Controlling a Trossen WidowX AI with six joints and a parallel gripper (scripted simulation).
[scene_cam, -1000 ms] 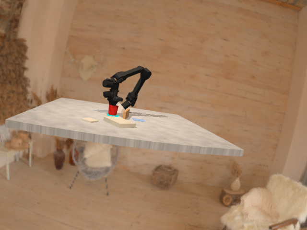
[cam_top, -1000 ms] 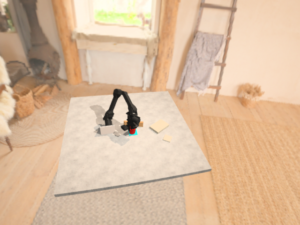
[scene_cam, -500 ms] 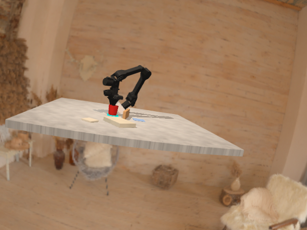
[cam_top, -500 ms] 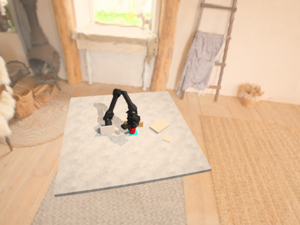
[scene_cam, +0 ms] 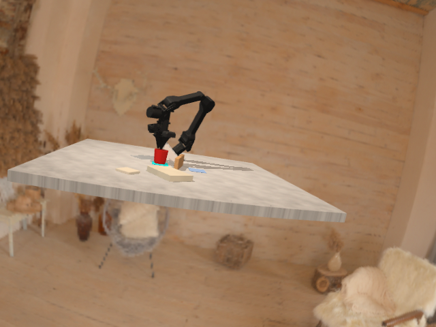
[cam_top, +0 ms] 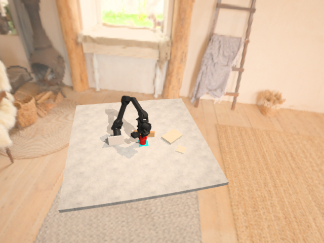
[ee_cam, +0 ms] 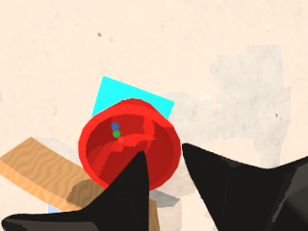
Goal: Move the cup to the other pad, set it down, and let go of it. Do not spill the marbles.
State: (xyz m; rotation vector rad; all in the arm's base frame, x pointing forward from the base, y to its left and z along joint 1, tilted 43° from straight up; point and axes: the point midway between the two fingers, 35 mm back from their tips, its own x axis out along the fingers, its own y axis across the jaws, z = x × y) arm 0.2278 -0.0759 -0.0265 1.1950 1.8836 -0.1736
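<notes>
The red cup is 2 cm ahead of my gripper tip, 1 cm to the left of it and 4 cm below it. Also, from my gripper tip: cyan pad (3 cm ahead, 2 cm to the left, 8 cm below); green marble (3 cm ahead, 3 cm to the left, 6 cm below); wooden bar (4 cm ahead, 12 cm to the left, 6 cm below).
</notes>
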